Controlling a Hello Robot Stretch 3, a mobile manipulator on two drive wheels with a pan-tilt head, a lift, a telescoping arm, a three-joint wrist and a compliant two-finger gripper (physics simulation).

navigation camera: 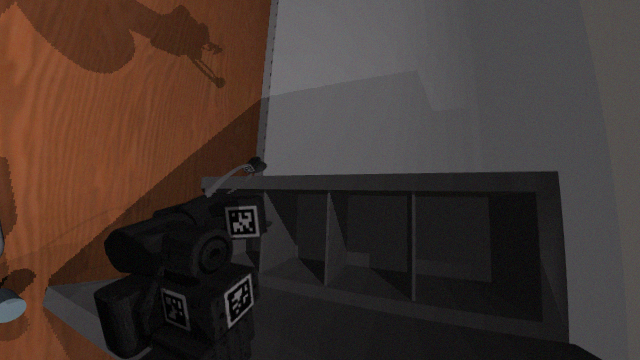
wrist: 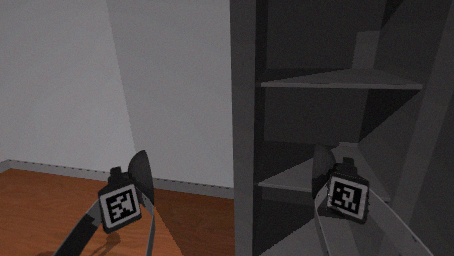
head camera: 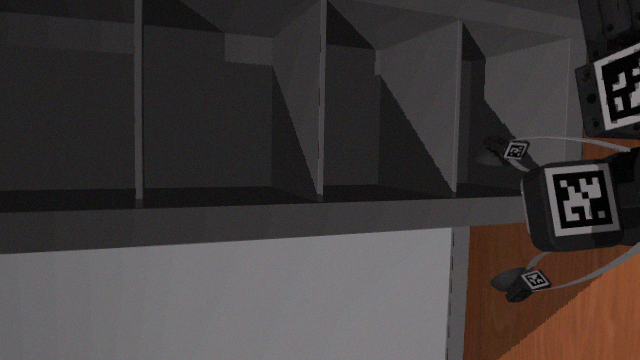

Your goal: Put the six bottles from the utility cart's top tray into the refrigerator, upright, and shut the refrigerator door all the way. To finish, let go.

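Frame: origin at the robot's base, x down, y right, z back, level; metres.
Seen in the pictures: gripper, fingertip midpoint: (navigation camera: pixel 264 193) (wrist: pixel 231 165) (head camera: pixel 491 219).
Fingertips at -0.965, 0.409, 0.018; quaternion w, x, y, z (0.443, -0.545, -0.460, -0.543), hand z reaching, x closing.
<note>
A point is followed by its place in that frame, as x, y, z.
The refrigerator (head camera: pixel 250 220) {-1.093, 0.999, 0.065} (navigation camera: pixel 380 181) {-1.179, 1.001, 0.056} (wrist: pixel 243 125) {-0.778, 1.000, 0.061} stands open as a dark grey cabinet. Its shelves (head camera: pixel 321 100) {-0.921, 0.955, 0.336} (navigation camera: pixel 413 245) {-1.321, 0.955, 0.335} (wrist: pixel 340 86) {-0.918, 0.950, 0.357} look bare where they show. In the head and navigation views it appears turned on its side. My gripper (head camera: pixel 500 217) {-0.965, 0.409, 0.018} (navigation camera: pixel 263 194) {-0.965, 0.409, 0.018} (wrist: pixel 231 165) {-0.965, 0.409, 0.018} is open and empty, low in front of the refrigerator's side edge. In the wrist view the right fingertip overlaps the lower shelves and the left one overlaps the wall and floor. The bottles and the utility cart do not show. I cannot make out the refrigerator door for certain.
A pale grey wall (head camera: pixel 225 300) {-1.054, 1.634, -0.174} (navigation camera: pixel 350 60) {-0.896, 1.808, -0.903} (wrist: pixel 175 90) {-0.776, 1.672, -0.334} stands beside the refrigerator. The wooden floor (head camera: pixel 590 320) {0.000, 1.049, -0.305} (navigation camera: pixel 100 125) {0.000, 0.502, -0.263} (wrist: pixel 50 210) {0.000, 1.490, -1.250} carries shadows of the robot. A pale blue rounded thing (navigation camera: pixel 10 306) {-0.144, 0.153, 0.352} shows at the navigation view's left edge; I cannot tell what it is.
</note>
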